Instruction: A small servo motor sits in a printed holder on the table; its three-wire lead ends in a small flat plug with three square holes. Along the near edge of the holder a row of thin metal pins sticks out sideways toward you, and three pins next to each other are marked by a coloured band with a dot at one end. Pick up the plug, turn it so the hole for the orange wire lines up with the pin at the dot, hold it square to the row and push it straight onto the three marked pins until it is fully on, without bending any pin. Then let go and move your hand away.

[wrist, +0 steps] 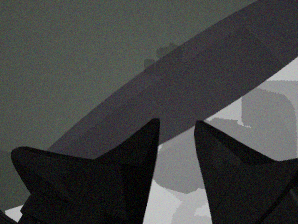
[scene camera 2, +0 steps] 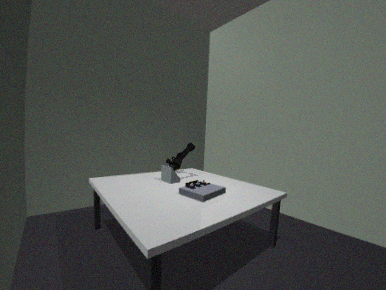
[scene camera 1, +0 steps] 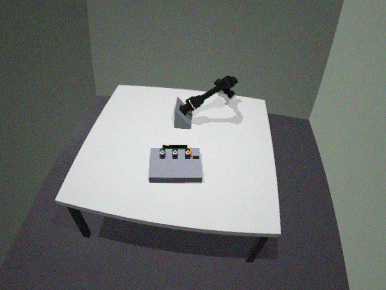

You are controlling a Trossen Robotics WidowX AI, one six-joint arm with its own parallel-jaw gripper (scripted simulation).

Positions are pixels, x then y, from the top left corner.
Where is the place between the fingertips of my gripper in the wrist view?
At 177, 126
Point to a grey printed holder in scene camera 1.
At 168, 170
